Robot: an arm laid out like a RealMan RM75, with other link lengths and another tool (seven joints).
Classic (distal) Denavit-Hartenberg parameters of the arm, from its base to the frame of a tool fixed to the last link. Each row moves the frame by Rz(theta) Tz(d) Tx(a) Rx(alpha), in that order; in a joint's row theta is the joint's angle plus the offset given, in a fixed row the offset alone. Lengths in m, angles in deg.
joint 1: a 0, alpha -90, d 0.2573, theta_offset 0
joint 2: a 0, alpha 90, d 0, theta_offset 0
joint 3: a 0, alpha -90, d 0.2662, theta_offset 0
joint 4: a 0, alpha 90, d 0, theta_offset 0
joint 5: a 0, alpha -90, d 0.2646, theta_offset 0
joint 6: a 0, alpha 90, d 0, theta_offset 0
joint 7: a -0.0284, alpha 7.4, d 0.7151, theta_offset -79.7
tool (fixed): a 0, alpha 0, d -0.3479, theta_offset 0
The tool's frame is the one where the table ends.
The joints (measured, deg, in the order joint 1, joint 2, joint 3, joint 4, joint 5, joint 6, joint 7), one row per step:
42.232, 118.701, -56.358, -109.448, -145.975, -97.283, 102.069
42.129, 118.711, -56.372, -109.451, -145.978, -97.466, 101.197
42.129, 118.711, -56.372, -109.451, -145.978, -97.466, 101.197
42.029, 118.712, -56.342, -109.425, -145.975, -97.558, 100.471
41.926, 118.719, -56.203, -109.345, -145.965, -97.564, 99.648
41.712, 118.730, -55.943, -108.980, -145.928, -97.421, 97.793
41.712, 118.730, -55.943, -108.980, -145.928, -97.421, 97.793
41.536, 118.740, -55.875, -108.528, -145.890, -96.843, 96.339
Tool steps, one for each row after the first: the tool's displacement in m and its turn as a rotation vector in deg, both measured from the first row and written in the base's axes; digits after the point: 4 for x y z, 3 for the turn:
0.0018, -0.0006, -0.0001, -0.256, -0.660, 0.454
0.0018, -0.0006, -0.0001, -0.256, -0.660, 0.454
0.0035, -0.0007, 0.0001, -0.411, -1.161, 0.808
0.0053, -0.0003, 0.0008, -0.479, -1.619, 1.180
0.0093, 0.0012, 0.0019, -0.667, -2.597, 2.006
0.0093, 0.0012, 0.0019, -0.667, -2.597, 2.006
0.0115, 0.0042, 0.0027, -0.624, -3.264, 2.794

